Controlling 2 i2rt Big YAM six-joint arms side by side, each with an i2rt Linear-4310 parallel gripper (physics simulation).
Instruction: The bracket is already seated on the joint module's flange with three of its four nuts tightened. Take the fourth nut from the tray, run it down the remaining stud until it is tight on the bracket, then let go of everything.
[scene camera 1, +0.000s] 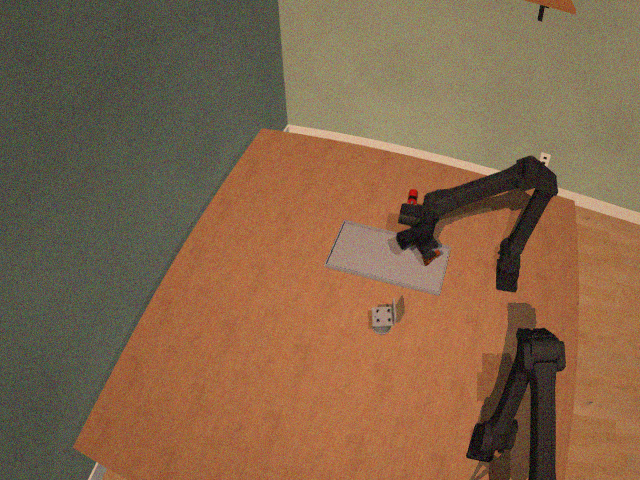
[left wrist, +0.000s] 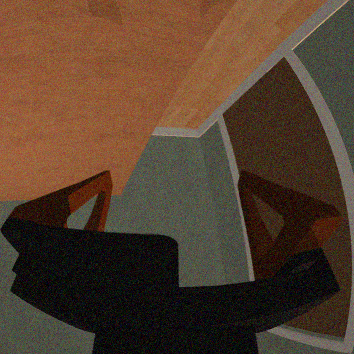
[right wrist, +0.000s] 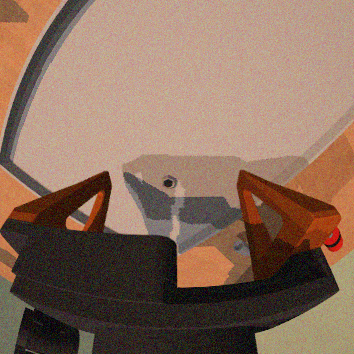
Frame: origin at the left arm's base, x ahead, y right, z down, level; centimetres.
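Where they show: left gripper, fingertip midpoint: (left wrist: 174, 177); right gripper, fingertip midpoint: (scene camera 1: 419, 255) (right wrist: 173, 177); left arm's base, link origin: (scene camera 1: 482, 443); right arm's base, link origin: (scene camera 1: 506, 278).
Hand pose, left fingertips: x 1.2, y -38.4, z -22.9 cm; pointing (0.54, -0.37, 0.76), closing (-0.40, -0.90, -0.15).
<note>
Things, the pixels of their top centre, and the offset from my left fingertips. "*": a spot on its surface instead.
- grey tray, top centre: (right wrist: 256, 43) (scene camera 1: 390, 255) dz +21.3, dx +48.7, dy +99.2 cm
- small nut, top centre: (right wrist: 167, 183) dz +21.9, dx +37.2, dy +102.9 cm
- round joint module, top centre: (scene camera 1: 383, 314) dz +15.4, dx +43.3, dy +70.9 cm
- black object, top centre: (right wrist: 335, 243) (scene camera 1: 412, 197) dz +19.4, dx +47.7, dy +128.8 cm
- small blue-grey object, surface spot: (right wrist: 241, 246) * dz +20.4, dx +37.3, dy +113.8 cm
The grey tray (scene camera 1: 356, 250) (right wrist: 175, 75) lies near the middle of the table. In the right wrist view the small nut (right wrist: 169, 182) lies on the tray, in the shadow. My right gripper (right wrist: 173, 177) is open above the tray; the nut shows between its fingertips, not gripped. The light bracket (scene camera 1: 383, 315), with an upright plate and several dark spots, sits on the round joint module (scene camera 1: 382, 330) beside the tray. The individual nuts and stud are too small to tell apart. My left gripper (left wrist: 174, 177) is open and empty, far from tray and bracket.
A red and black object (scene camera 1: 412, 196) (right wrist: 334, 240) stands beyond the tray, close to the right arm (scene camera 1: 478, 193). A small blue-grey object (right wrist: 241, 246) shows outside the tray's edge. The left arm (scene camera 1: 542, 413) is near the table's right edge.
</note>
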